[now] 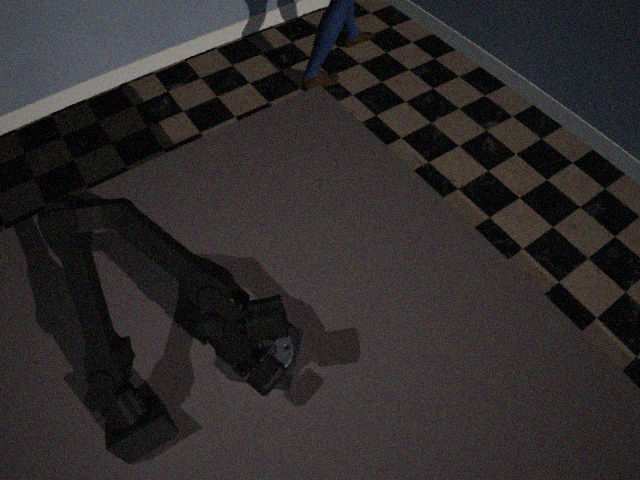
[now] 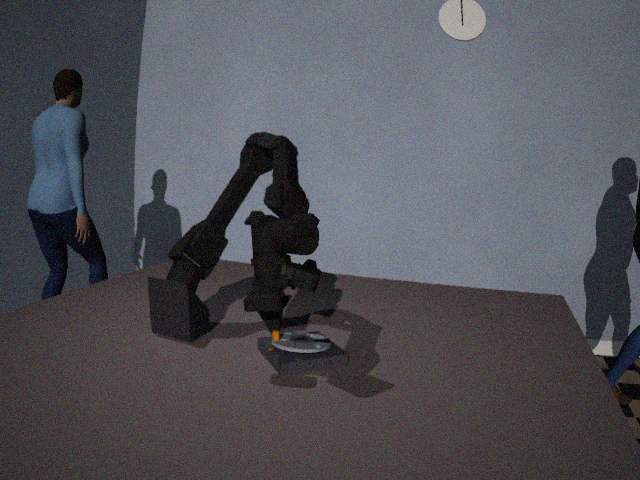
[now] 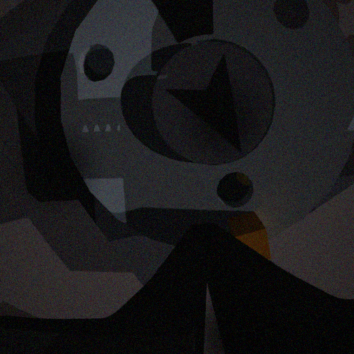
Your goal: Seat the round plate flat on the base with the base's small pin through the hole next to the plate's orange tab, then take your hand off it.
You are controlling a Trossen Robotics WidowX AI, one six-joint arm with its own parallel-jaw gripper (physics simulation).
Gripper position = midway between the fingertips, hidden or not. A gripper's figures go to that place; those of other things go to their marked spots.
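Labels:
The gripper (image 3: 202, 234) is 10 cm from the lens, and a round grey plate (image 3: 111, 134) is likewise 10 cm from the lens. A dark base (image 3: 41, 49) sits 12 cm from the lens.

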